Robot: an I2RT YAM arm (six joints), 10 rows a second.
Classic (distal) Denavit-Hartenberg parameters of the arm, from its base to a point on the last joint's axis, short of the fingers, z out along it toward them. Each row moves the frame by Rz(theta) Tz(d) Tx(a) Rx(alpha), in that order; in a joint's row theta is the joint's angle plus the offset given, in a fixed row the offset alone. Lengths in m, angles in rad.
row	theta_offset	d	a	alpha
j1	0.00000	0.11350	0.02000	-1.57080
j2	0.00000	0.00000	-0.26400	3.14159
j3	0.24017	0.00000	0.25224	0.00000
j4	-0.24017	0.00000	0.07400	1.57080
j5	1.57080	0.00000	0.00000	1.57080
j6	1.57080	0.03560	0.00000	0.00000
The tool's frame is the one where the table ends.
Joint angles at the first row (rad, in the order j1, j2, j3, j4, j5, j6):
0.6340 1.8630 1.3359 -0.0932 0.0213 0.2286
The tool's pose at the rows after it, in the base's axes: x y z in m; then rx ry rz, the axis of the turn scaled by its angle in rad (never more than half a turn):
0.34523 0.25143 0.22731 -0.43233 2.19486 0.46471
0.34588 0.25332 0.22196 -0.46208 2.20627 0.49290
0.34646 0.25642 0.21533 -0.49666 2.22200 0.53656
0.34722 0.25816 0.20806 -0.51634 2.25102 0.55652
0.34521 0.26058 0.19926 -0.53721 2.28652 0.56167
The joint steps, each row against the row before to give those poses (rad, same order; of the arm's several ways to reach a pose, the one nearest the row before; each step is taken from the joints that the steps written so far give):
-0.0034 0.0049 -0.0074 0.0059 -0.0074 0.0060
-0.0001 0.0135 -0.0001 0.0023 -0.0342 -0.0069
0.0011 0.0184 0.0021 0.0018 -0.0465 -0.0029
0.0000 0.0189 0.0053 -0.0142 -0.0271 0.0007
0.0062 0.0162 -0.0020 -0.0179 -0.0135 -0.0003

